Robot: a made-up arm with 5 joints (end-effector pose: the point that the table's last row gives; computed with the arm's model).
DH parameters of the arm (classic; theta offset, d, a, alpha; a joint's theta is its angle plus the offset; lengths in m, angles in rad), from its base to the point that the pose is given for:
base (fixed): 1.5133 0 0.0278 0
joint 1: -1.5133 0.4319 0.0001 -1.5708
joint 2: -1.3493 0 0.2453 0
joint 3: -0.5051 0 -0.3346 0
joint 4: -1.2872 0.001 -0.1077 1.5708
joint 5: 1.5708 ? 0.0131 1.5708
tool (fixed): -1.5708 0.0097 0 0
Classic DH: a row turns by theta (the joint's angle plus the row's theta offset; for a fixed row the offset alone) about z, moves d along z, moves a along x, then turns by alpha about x.
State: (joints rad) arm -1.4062 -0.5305 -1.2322 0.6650 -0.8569
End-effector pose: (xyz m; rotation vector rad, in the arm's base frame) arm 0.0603 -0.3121 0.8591 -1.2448 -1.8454 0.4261
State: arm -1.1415 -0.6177 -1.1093 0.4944 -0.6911
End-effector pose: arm 0.1408 -0.2645 0.8574 -1.1947 -2.1390 0.5152
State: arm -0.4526 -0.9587 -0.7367 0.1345 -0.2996
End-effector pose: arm 0.2161 -0.0647 0.8400 -0.6783 -2.9561 0.4427
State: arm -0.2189 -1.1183 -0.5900 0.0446 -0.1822
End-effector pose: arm 0.1942 -0.0027 0.8255 0.3467 3.0358 -0.2930
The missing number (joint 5, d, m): 0.0901
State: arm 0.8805 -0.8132 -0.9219 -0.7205 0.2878
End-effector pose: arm 0.0800 0.1483 0.9148 -1.1433 2.0497 0.7796
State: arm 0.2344 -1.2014 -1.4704 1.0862 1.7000
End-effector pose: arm -0.0524 0.0240 1.0206 0.2469 -1.9550 -2.2294
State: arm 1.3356 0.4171 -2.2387 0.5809 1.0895
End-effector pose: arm 0.1161 0.5728 0.8787 1.1383 -1.7868 -0.7854
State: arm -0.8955 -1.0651 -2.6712 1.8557 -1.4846
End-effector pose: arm -0.2440 0.3224 0.9254 -1.1522 -1.7208 1.8337
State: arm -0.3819 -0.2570 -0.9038 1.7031 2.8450
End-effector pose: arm 0.3513 -0.1220 0.4953 -2.6425 0.2832 -1.5440
